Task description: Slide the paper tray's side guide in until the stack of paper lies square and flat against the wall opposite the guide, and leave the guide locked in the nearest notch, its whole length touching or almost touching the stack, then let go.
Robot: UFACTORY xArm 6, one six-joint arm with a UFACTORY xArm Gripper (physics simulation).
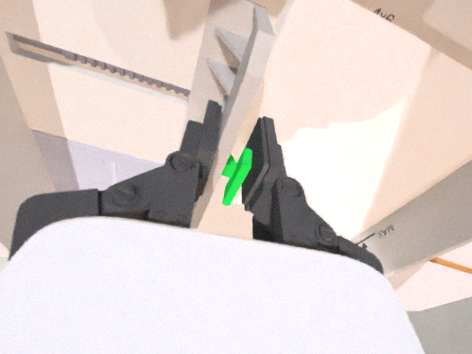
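Note:
The grey side guide stands upright in the upper middle, with triangular ribs on its left. Its green latch tab shows lower down, between the fingers. My gripper is partly open, one finger on each side of the guide and tab, gripping neither. The pale paper stack lies right of the guide, its near part behind my right finger. The guide's far end is close to the stack's edge; I cannot tell if they touch along the whole length. The stack seems to reach towards the opposite wall. The latch's seat in a notch is hidden.
A notched slot runs across the tray floor left of the guide. A "4x6" mark shows at the top right, beyond the stack. A "MAX" mark is on the right wall. An orange strip lies outside that wall.

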